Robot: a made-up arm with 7 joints. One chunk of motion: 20 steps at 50 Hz.
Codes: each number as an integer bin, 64 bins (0 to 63) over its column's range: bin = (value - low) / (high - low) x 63, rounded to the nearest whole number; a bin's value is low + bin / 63 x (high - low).
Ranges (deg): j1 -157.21..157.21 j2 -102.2..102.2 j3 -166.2..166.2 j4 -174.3..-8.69 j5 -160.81..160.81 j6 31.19..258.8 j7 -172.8..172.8
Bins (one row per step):
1: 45 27 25 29 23 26 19
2: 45 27 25 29 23 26 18
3: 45 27 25 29 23 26 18
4: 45 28 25 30 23 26 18
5: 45 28 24 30 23 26 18
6: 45 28 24 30 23 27 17
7: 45 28 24 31 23 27 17
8: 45 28 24 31 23 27 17
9: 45 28 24 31 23 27 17
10: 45 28 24 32 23 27 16
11: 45 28 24 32 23 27 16
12: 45 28 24 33 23 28 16
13: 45 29 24 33 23 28 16
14: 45 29 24 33 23 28 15
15: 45 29 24 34 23 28 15
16: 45 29 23 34 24 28 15
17: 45 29 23 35 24 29 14
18: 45 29 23 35 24 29 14
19: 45 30 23 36 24 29 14
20: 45 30 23 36 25 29 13
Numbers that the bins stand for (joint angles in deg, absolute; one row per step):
1: 67.38 -14.60 -34.30 -98.07 -43.39 125.12 -68.57
2: 67.38 -14.60 -34.30 -98.07 -43.39 125.12 -74.06
3: 67.38 -14.60 -34.30 -98.07 -43.39 125.12 -74.06
4: 67.38 -11.36 -34.30 -95.44 -43.39 125.12 -74.06
5: 67.38 -11.36 -39.57 -95.44 -43.39 125.12 -74.06
6: 67.38 -11.36 -39.57 -95.44 -43.39 128.74 -79.54
7: 67.38 -11.36 -39.57 -92.81 -43.39 128.74 -79.54
8: 67.38 -11.36 -39.57 -92.81 -43.39 128.74 -79.54
9: 67.38 -11.36 -39.57 -92.81 -43.39 128.74 -79.54
10: 67.38 -11.36 -39.57 -90.18 -43.39 128.74 -85.03
11: 67.38 -11.36 -39.57 -90.18 -43.39 128.74 -85.03
12: 67.38 -11.36 -39.57 -87.55 -43.39 132.35 -85.03
13: 67.38 -8.11 -39.57 -87.55 -43.39 132.35 -85.03
14: 67.38 -8.11 -39.57 -87.55 -43.39 132.35 -90.51
15: 67.38 -8.11 -39.57 -84.92 -43.39 132.35 -90.51
16: 67.38 -8.11 -44.85 -84.92 -38.29 132.35 -90.51
17: 67.38 -8.11 -44.85 -82.29 -38.29 135.96 -96.00
18: 67.38 -8.11 -44.85 -82.29 -38.29 135.96 -96.00
19: 67.38 -4.87 -44.85 -79.67 -38.29 135.96 -96.00
20: 67.38 -4.87 -44.85 -79.67 -33.18 135.96 -101.49

